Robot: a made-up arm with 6 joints.
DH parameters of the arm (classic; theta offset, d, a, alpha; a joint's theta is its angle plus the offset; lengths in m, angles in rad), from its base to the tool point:
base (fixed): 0.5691 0 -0.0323 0
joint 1: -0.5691 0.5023 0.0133 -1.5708
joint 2: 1.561 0 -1.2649 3.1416
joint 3: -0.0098 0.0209 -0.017 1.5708
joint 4: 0 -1.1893 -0.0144 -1.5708
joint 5: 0 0.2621 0.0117 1.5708
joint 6: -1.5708 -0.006 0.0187 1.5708
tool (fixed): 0 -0.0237 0 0
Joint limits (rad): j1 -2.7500..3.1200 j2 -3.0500..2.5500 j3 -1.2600..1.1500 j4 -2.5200..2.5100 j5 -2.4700..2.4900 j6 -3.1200..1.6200
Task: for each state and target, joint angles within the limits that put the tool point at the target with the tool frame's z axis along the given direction. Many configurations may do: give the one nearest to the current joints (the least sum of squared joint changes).
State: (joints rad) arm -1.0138 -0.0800 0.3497 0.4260 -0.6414 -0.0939
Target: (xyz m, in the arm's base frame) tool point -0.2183 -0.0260 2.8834 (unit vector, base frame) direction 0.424 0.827 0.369
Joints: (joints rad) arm -1.1011 -0.2940 0.8681 0.9642 -0.1228 -0.1030
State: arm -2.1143 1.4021 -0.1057 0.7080 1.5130 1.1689
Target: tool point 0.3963 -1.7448 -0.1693 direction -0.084 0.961 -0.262
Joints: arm -1.2998 1.2229 -0.1111 1.3910 1.4947 1.6032
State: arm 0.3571 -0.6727 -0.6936 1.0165 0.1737 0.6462
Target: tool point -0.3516 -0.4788 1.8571 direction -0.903 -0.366 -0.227
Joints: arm 0.5726 -1.2939 -0.4446 0.6396 0.9577 -0.1949
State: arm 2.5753 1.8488 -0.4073 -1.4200 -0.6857 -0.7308
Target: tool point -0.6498 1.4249 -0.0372 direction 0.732 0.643 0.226
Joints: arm 2.0734 1.0932 0.0389 -0.9444 0.0976 -0.3243
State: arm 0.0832 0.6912 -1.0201 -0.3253 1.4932 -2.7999
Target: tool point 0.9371 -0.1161 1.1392 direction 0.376 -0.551 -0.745
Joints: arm 0.1848 -0.0532 -0.5834 -0.3130 1.1201 -2.3128
